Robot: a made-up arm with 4 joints. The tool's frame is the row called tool.
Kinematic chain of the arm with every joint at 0, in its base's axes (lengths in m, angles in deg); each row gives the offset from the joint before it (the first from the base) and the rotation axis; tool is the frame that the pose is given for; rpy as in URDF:
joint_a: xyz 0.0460 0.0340 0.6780 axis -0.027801 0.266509 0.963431
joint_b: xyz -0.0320 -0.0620 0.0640 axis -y
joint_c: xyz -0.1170 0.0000 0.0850 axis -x
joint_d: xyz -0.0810 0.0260 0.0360 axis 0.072 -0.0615 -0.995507
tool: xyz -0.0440 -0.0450 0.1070 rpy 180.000 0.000 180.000
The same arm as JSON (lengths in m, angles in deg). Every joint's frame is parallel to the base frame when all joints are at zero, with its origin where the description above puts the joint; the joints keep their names.
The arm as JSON. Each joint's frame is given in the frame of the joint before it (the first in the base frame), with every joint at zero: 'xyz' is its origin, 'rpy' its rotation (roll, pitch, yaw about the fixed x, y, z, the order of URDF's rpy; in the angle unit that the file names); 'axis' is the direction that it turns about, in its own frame. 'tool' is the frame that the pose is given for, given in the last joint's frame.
{"units": {"length": "m", "angle": "deg"}, "joints": [{"name": "joint_a", "type": "revolute", "origin": {"xyz": [0.046, 0.034, 0.678], "rpy": [0.0, 0.0, 0.0]}, "axis": [-0.027801, 0.266509, 0.963431]}, {"name": "joint_b", "type": "revolute", "origin": {"xyz": [-0.032, -0.062, 0.064], "rpy": [0.0, 0.0, 0.0]}, "axis": [0.0, -1.0, 0.0]}, {"name": "joint_c", "type": "revolute", "origin": {"xyz": [-0.117, 0.0, 0.085], "rpy": [0.0, 0.0, 0.0]}, "axis": [-1.0, 0.0, 0.0]}, {"name": "joint_d", "type": "revolute", "origin": {"xyz": [-0.081, 0.026, 0.036], "rpy": [0.0, 0.0, 0.0]}, "axis": [0.072, -0.0615, -0.995507]}], "tool": {"origin": {"xyz": [-0.044, -0.045, 0.107], "rpy": [180.0, 0.0, 180.0]}}}
